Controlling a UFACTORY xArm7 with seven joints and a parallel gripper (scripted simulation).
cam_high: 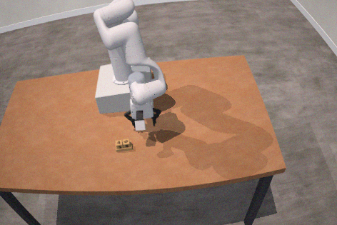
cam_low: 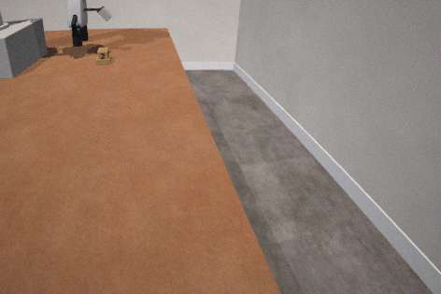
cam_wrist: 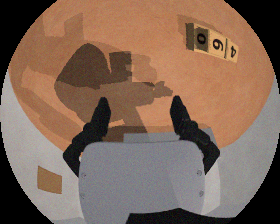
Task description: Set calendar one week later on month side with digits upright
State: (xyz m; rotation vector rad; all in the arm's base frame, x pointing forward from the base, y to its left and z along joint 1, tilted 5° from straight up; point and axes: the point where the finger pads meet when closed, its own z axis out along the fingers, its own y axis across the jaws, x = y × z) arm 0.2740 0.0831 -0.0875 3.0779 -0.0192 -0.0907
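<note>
Now: the wooden tray 11 cm to the right of my hand, 10 cm ahead of it and 4 cm below it.
</note>
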